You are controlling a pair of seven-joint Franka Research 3 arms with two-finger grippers.
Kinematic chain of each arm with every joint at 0, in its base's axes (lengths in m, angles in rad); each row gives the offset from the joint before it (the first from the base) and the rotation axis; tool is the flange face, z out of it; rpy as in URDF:
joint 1: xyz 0 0 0.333 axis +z
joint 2: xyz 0 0 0 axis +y
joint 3: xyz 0 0 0.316 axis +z
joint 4: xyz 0.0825 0 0 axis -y
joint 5: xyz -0.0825 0 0.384 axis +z
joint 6: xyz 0 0 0 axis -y
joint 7: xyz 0.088 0 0 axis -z
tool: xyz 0 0 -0.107 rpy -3.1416 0 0
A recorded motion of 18 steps. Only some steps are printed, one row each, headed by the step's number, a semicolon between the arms.
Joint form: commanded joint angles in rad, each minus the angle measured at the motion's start. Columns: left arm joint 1, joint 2, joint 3, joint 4, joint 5, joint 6, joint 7; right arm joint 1, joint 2, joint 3, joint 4, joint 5, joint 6, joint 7.
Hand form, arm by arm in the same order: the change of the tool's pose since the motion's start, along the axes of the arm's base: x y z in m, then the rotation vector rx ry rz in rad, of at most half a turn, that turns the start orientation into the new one. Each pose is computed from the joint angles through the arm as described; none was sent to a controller.
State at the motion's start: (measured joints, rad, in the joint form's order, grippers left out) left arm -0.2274 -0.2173 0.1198 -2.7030 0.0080 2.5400 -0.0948; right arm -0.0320 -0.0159 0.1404 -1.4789 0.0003 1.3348 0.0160
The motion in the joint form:
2: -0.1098 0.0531 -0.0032 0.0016 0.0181 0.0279 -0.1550; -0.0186 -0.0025 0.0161 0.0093 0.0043 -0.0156 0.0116
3: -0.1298 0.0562 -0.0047 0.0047 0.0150 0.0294 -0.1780; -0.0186 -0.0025 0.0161 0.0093 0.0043 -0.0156 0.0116
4: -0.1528 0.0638 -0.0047 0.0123 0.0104 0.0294 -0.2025; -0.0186 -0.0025 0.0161 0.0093 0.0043 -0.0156 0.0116
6: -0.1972 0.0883 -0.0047 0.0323 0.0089 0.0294 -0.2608; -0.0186 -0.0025 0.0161 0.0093 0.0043 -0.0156 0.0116
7: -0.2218 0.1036 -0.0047 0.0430 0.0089 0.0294 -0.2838; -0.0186 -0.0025 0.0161 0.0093 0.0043 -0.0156 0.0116
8: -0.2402 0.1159 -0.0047 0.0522 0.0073 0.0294 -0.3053; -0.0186 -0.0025 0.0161 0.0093 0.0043 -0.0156 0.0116
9: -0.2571 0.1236 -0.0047 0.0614 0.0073 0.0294 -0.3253; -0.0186 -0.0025 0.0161 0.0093 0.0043 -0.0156 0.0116
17: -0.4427 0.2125 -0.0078 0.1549 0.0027 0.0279 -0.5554; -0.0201 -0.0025 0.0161 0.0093 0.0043 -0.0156 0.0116
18: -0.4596 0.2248 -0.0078 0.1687 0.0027 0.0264 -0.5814; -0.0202 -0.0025 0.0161 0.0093 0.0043 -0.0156 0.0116
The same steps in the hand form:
2: -0.0063 -0.0454 -0.0182 0.0145 0.0227 0.0277; -0.0026 -0.0008 0.0043 0.0017 0.0041 -0.0135
3: -0.0072 -0.0541 -0.0182 0.0123 0.0219 0.0318; -0.0026 -0.0008 0.0043 0.0017 0.0041 -0.0135
4: -0.0072 -0.0637 -0.0184 0.0099 0.0228 0.0372; -0.0026 -0.0008 0.0043 0.0017 0.0041 -0.0135
6: -0.0064 -0.0828 -0.0209 0.0114 0.0273 0.0526; -0.0026 -0.0008 0.0043 0.0017 0.0041 -0.0135
7: -0.0066 -0.0934 -0.0233 0.0141 0.0312 0.0511; -0.0026 -0.0008 0.0043 0.0017 0.0041 -0.0135
8: -0.0065 -0.1015 -0.0250 0.0152 0.0341 0.0557; -0.0026 -0.0008 0.0043 0.0017 0.0041 -0.0135
9: -0.0062 -0.1092 -0.0248 0.0150 0.0326 0.0589; -0.0026 -0.0008 0.0043 0.0017 0.0041 -0.0135
17: -0.0163 -0.1961 -0.0289 0.0145 0.0283 0.1046; -0.0025 -0.0016 0.0043 0.0017 0.0041 -0.0150
18: -0.0168 -0.2049 -0.0295 0.0148 0.0278 0.1137; -0.0025 -0.0017 0.0043 0.0017 0.0041 -0.0151

